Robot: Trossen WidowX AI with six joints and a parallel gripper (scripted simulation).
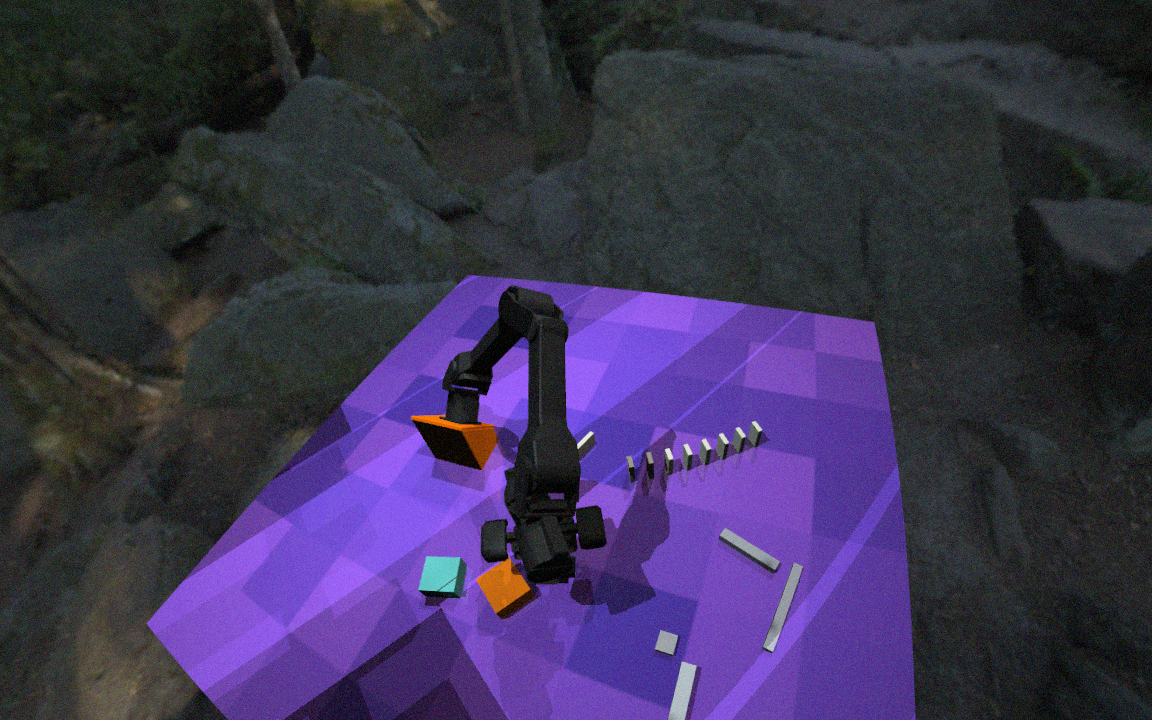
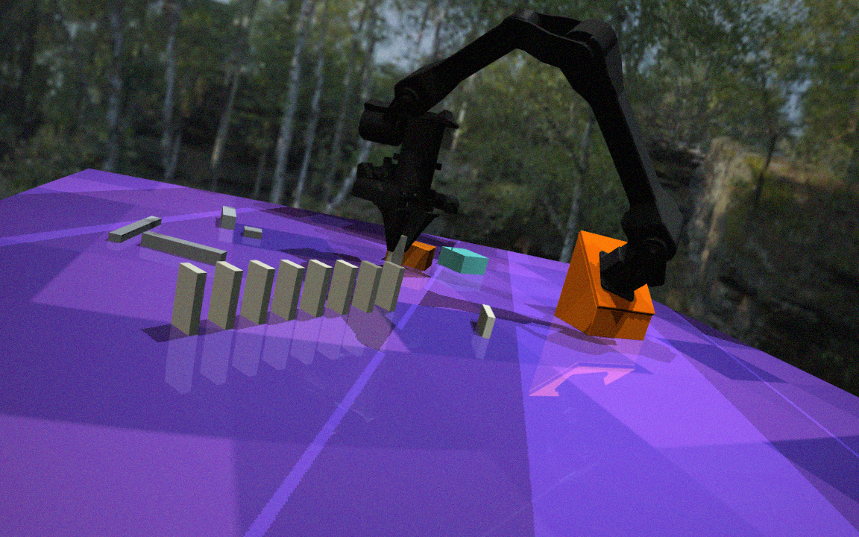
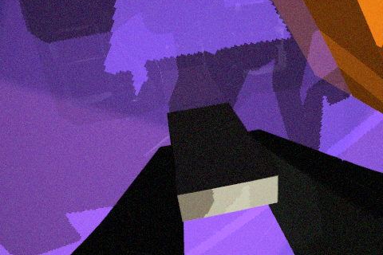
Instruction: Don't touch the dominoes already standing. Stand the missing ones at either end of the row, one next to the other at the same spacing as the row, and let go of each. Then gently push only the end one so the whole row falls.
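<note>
Now: the orange cube 5 cm behind my gripper tip, 8 cm to the right of it and 1 cm below it. The rest, counted from my gripper tip: teal cube: 16 cm behind, 12 cm to the right, 1 cm below; grey bar: 27 cm ahead, 10 cm to the right, 2 cm below; small grey cube: 22 cm ahead, 4 cm to the right, 2 cm below.
</note>
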